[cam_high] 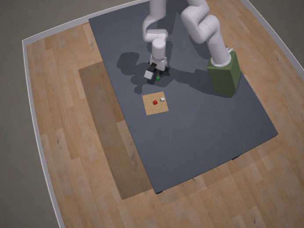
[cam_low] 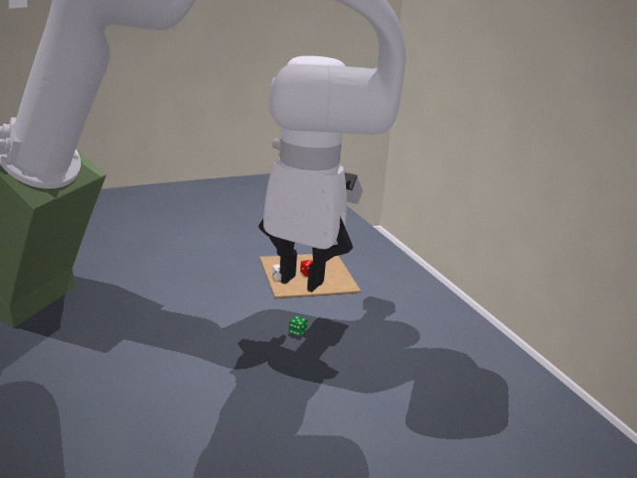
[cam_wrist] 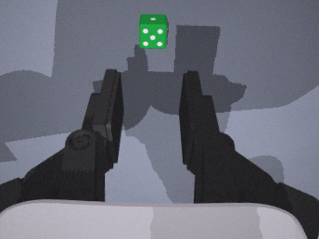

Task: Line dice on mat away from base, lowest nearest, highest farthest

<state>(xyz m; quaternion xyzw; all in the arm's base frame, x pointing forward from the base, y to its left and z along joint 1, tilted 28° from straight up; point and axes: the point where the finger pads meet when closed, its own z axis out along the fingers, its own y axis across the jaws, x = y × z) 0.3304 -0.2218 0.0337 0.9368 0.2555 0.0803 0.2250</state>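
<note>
Right now the green die is 90 mm below my hand. The rest, counted from my hand: mat (120 mm ahead, 130 mm to the left, 100 mm below); red die (120 mm ahead, 130 mm to the left, 90 mm below); white die (70 mm ahead, 140 mm to the left, 90 mm below).
</note>
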